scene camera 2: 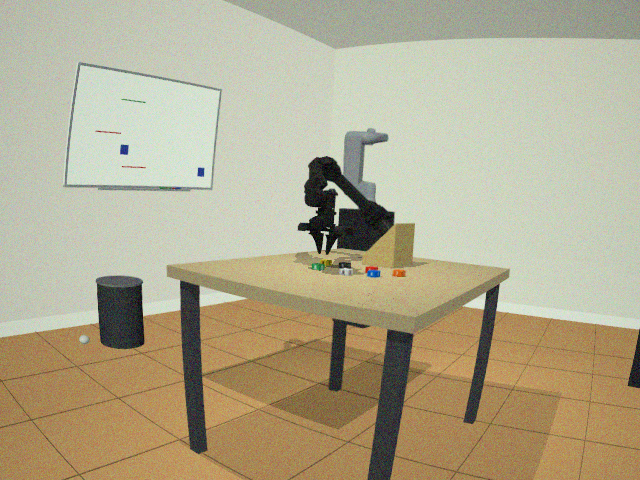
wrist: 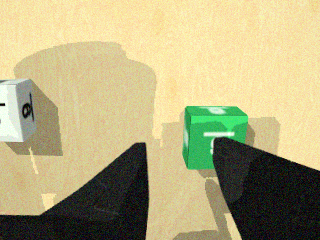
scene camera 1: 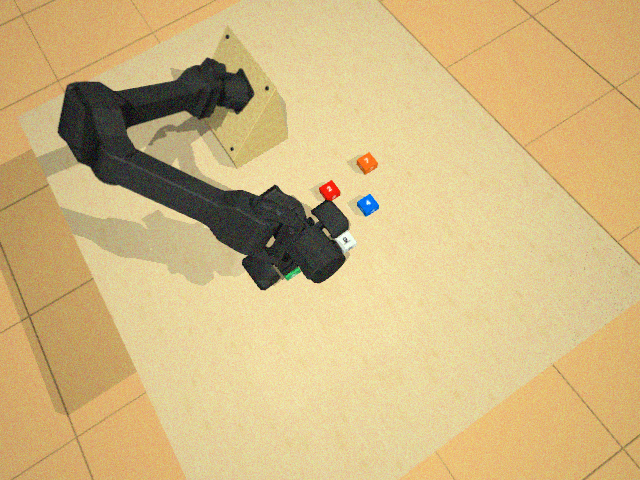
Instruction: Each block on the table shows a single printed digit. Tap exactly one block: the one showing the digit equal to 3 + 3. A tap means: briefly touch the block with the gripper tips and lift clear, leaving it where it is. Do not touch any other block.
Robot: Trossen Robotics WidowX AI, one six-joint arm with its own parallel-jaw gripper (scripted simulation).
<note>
I see my gripper (scene camera 1: 302,259) and a green block (wrist: 202,124).
My gripper also shows in scene camera 2 (scene camera 2: 323,254) and in the wrist view (wrist: 180,151).
</note>
